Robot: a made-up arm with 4 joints.
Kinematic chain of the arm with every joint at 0, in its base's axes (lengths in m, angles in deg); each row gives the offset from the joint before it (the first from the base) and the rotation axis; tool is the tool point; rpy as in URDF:
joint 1: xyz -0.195 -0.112 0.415 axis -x
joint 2: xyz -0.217 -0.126 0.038 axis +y
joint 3: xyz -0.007 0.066 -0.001 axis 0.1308 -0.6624 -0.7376
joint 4: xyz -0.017 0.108 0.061 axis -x
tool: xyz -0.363 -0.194 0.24 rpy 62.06 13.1 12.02
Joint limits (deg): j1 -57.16..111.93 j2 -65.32..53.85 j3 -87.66..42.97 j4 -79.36..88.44
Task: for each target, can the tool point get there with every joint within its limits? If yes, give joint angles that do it. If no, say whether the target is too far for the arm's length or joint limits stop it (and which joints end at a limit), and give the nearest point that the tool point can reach.
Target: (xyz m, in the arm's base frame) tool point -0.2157 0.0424 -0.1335
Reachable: no: joint limits stop it (at a limit: joint 2, joint 4) | nearest point -0.3004 -0.0112 0.0570 | short by 0.215 m
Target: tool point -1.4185 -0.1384 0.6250
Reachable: no: too far | nearest point -0.9754 -0.1289 0.5492 | short by 0.450 m
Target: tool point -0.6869 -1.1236 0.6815
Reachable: no: too far | nearest point -0.5562 -0.6367 0.5975 | short by 0.511 m
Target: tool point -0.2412 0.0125 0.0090
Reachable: no: joint limits stop it (at a limit: joint 2, joint 3, joint 4) | nearest point -0.2988 -0.0032 0.0601 | short by 0.079 m
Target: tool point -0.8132 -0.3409 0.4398
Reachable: yes | joints -31.43 26.36 12.97 -66.66
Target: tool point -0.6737 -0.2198 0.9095
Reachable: yes | joints -32.01 20.48 9.56 54.46
